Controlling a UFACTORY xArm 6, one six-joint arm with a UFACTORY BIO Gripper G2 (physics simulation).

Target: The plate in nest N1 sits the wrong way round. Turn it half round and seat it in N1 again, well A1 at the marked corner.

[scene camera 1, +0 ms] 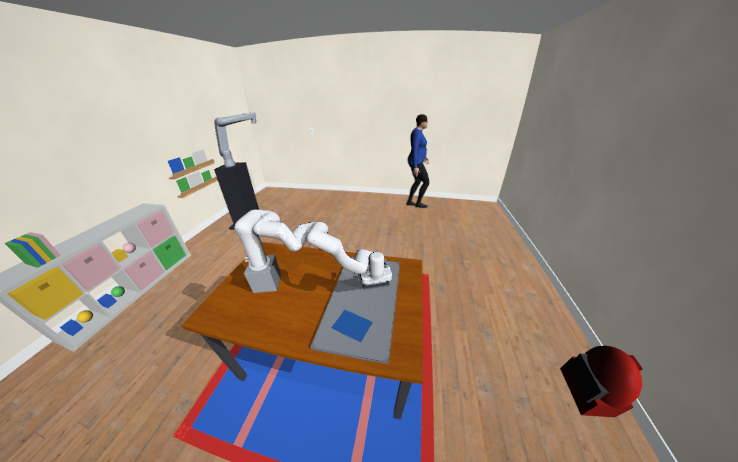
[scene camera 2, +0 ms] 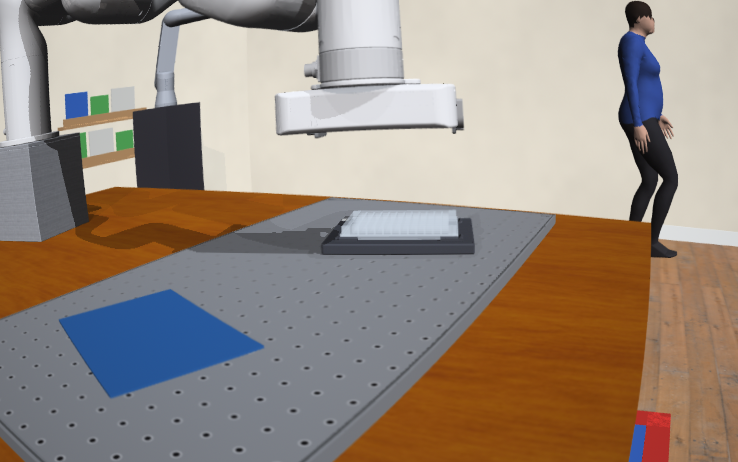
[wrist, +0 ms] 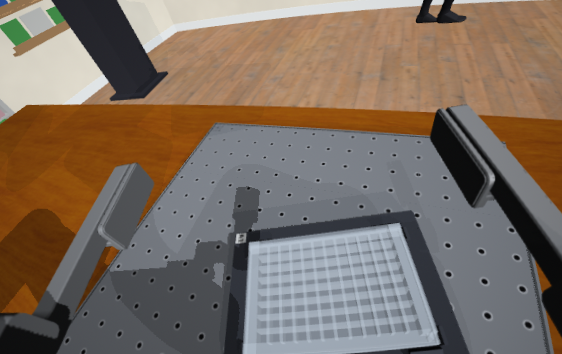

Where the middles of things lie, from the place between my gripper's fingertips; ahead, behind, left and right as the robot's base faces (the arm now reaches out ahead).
Scene:
The clear well plate (scene camera 2: 378,224) is 110 mm below my hand, 30 mm to the right of it and 20 mm ahead of it. From my hand the other things lie so: flat blue square (scene camera 2: 131,345) 360 mm to the right, 130 mm below, 70 mm behind.

